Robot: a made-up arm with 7 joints.
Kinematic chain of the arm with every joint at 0, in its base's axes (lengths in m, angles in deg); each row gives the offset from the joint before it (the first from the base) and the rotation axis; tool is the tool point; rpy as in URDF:
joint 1: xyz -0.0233 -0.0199 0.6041 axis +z
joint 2: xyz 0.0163 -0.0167 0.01 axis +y
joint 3: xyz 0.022 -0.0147 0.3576 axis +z
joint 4: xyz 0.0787 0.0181 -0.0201 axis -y
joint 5: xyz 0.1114 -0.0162 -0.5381 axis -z
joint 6: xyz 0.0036 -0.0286 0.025 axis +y
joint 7: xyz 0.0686 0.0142 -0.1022 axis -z
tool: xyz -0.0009 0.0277 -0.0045 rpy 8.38 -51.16 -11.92
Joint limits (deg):
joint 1: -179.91..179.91
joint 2: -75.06..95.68
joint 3: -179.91..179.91
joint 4: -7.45..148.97
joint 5: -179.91..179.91
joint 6: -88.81..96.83
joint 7: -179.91..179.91
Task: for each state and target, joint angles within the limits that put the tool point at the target. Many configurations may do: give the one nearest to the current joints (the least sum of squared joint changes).
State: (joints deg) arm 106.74 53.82 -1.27 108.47 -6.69 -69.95 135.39
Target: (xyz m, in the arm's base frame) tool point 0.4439 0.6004 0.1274
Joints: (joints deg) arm 69.55 87.91 -18.41 103.85 -3.05 -46.33 137.75
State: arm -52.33 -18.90 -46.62 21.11 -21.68 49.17 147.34
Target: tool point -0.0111 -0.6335 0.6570
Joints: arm -46.18 -21.55 -40.19 35.97 -22.76 44.94 146.54
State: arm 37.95 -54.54 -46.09 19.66 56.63 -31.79 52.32
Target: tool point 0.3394 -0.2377 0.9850
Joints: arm 31.57 -71.47 -29.55 27.75 53.68 -37.46 51.96
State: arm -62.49 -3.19 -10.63 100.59 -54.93 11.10 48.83
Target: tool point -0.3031 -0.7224 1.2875
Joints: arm -91.42 16.17 -31.18 127.02 -48.60 22.36 56.53
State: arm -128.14 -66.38 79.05 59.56 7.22 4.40 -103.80
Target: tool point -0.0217 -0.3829 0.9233
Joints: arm -121.10 -75.06 36.66 18.15 16.89 -0.88 -105.86
